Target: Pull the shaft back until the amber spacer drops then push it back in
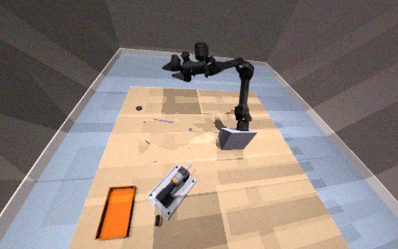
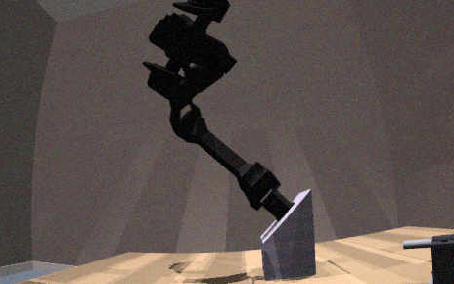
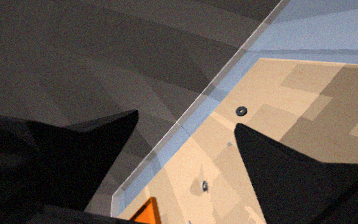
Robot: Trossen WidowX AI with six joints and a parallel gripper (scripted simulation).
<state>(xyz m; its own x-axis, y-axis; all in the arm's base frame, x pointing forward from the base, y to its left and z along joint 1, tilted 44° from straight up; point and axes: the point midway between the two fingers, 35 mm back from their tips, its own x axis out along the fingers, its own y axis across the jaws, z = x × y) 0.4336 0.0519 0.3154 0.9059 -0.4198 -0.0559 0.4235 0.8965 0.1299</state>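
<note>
The grey shaft lies 430 mm to the left of my gripper tip, 330 mm below it and 70 mm behind it. The rest, counted from my gripper tip: orange tray 550 mm to the left, 400 mm below, 210 mm ahead.
</note>
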